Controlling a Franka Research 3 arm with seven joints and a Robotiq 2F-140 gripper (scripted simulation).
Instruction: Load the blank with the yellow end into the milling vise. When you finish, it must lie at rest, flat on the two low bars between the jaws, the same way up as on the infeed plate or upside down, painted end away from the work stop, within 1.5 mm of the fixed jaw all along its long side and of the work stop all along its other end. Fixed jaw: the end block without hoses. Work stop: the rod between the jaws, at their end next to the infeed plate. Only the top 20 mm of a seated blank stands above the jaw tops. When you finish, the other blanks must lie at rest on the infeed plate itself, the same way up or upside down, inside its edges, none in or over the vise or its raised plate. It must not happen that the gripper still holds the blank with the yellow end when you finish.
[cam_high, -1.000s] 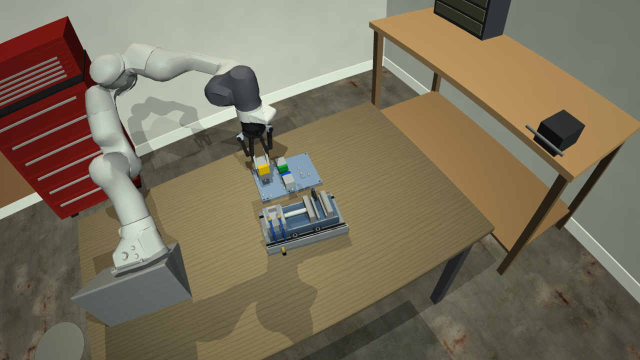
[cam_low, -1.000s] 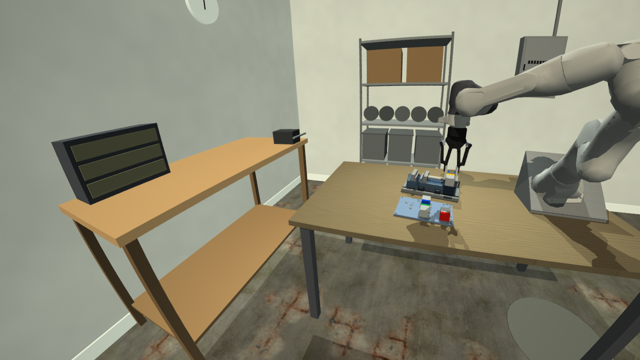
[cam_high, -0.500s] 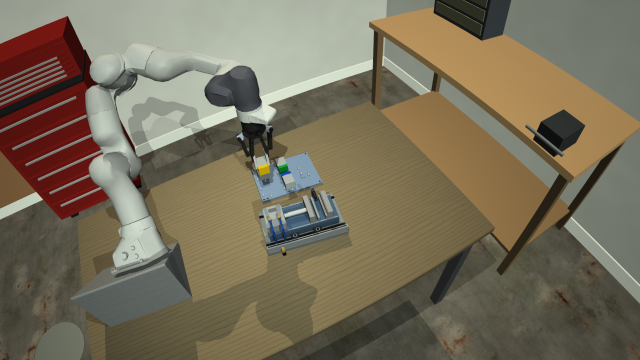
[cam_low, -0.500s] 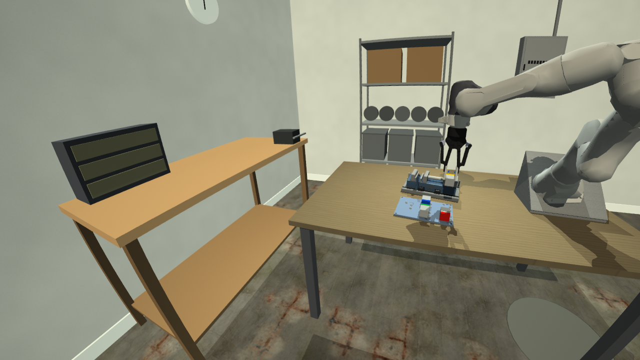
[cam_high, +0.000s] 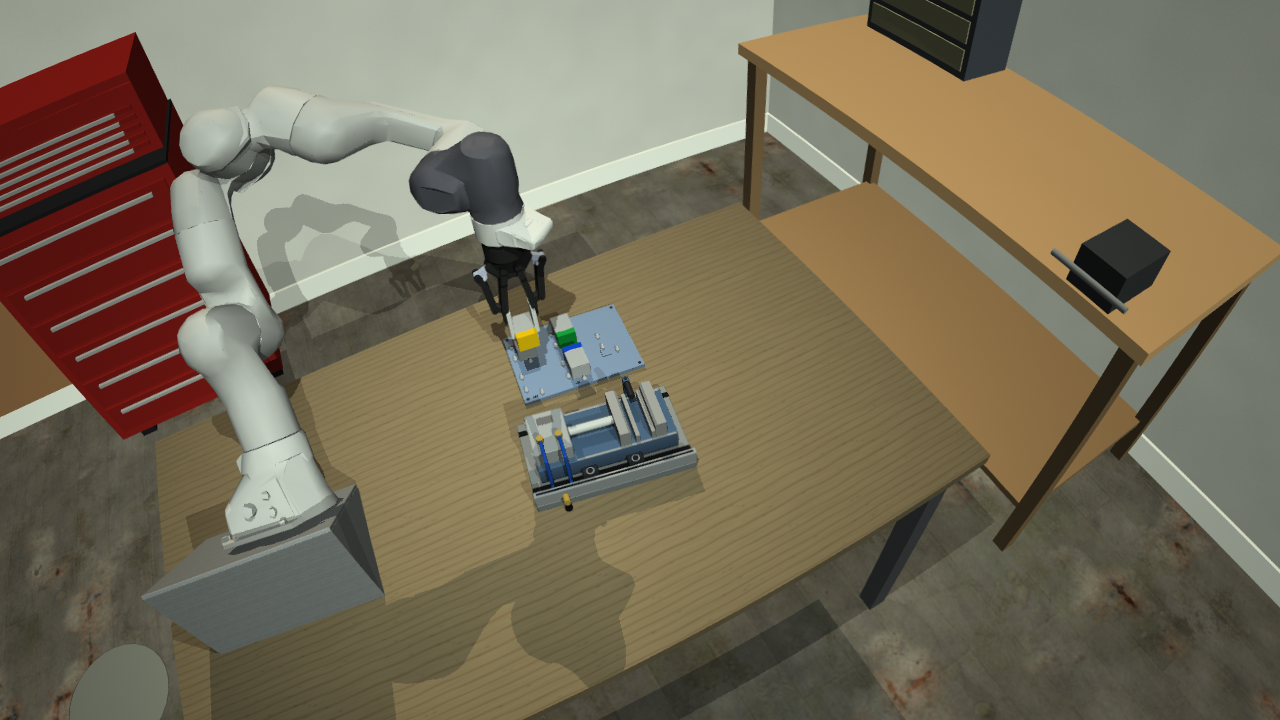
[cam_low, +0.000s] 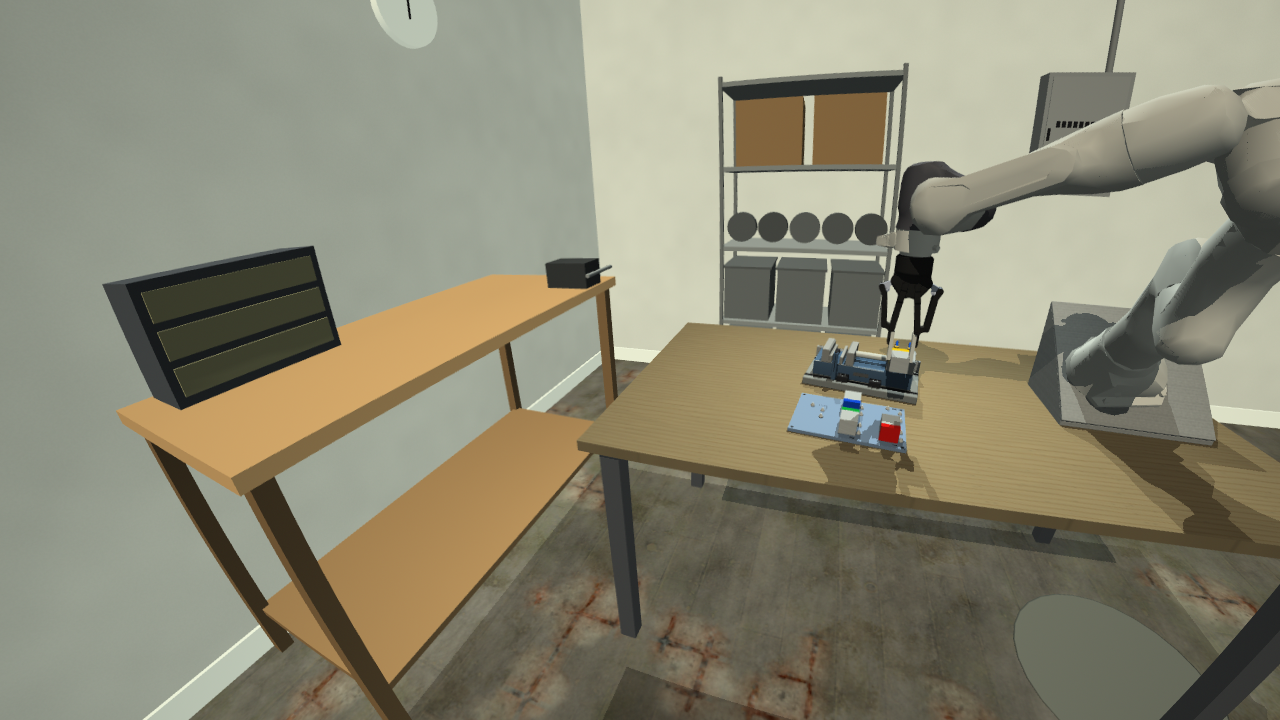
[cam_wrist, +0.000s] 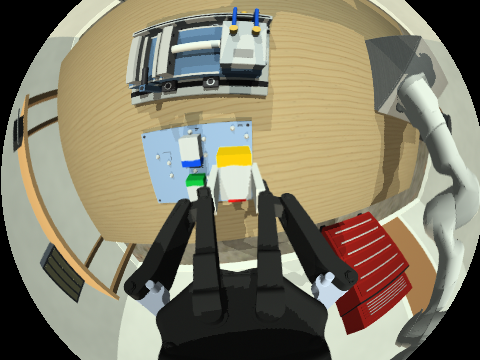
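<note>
My hand is 170 mm to the left of the work stop, 140 mm short of it and 100 mm above it. Also, from my hand: red-ended blank (160 mm below, 90 mm to the left); then green-ended blank (160 mm below, 90 mm to the left, 90 mm ahead); then blue-ended blank (160 mm below, 90 mm ahead).
</note>
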